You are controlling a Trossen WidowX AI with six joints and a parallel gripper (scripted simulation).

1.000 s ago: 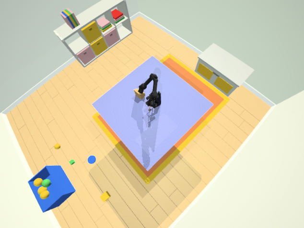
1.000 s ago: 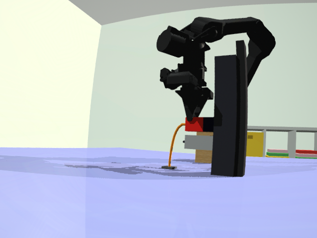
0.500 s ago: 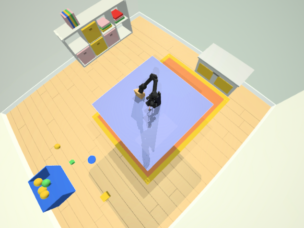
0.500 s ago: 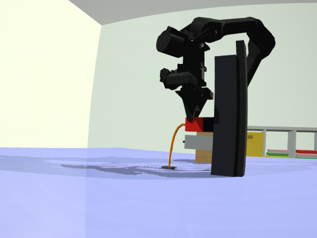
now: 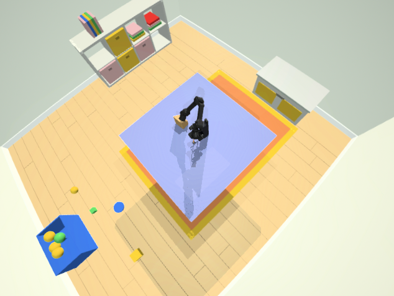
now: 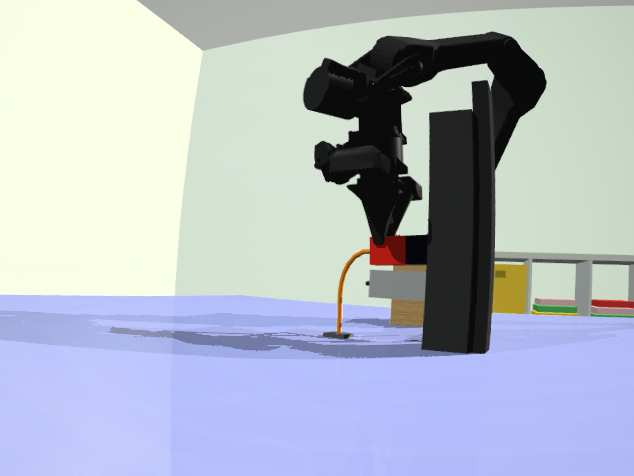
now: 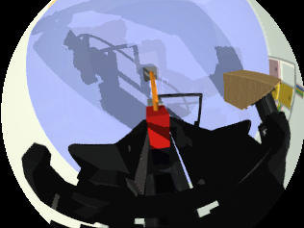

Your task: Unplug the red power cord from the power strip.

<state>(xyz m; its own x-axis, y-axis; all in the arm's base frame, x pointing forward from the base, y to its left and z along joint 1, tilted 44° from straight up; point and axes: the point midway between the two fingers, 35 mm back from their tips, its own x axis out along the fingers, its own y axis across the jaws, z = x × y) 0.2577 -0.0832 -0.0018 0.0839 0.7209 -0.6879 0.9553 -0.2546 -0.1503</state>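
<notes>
The red plug lies 30 mm to the left of my gripper tip and 10 mm ahead of it. Also, from my gripper tip: dark anchor (120 mm below, 50 mm to the right, 20 mm behind).
</notes>
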